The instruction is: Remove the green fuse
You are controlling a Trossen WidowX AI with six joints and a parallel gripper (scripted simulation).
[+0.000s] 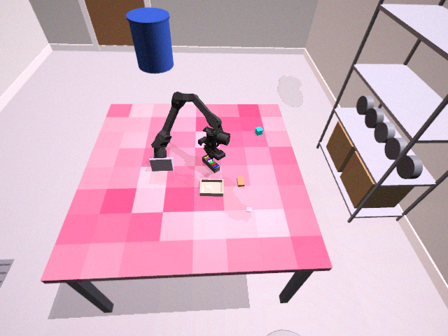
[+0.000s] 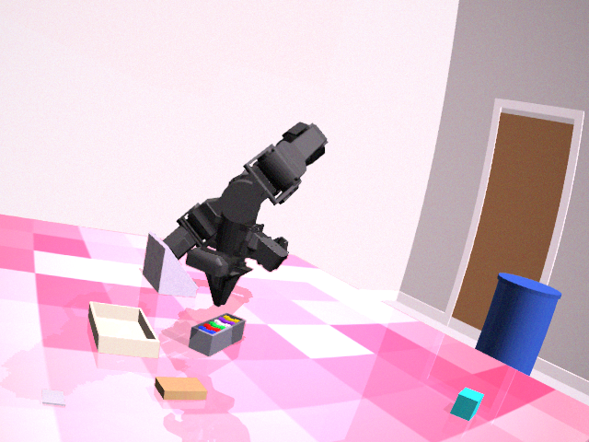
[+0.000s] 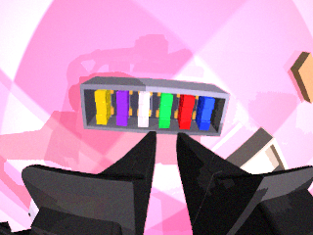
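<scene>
The green fuse is 50 mm below my gripper tip. Also, from my gripper tip: cream tray 10 mm ahead, 170 mm to the right, 70 mm below; orange block 180 mm ahead, 120 mm to the right, 70 mm below; cyan cube 320 mm ahead, 330 mm to the left, 50 mm below.
</scene>
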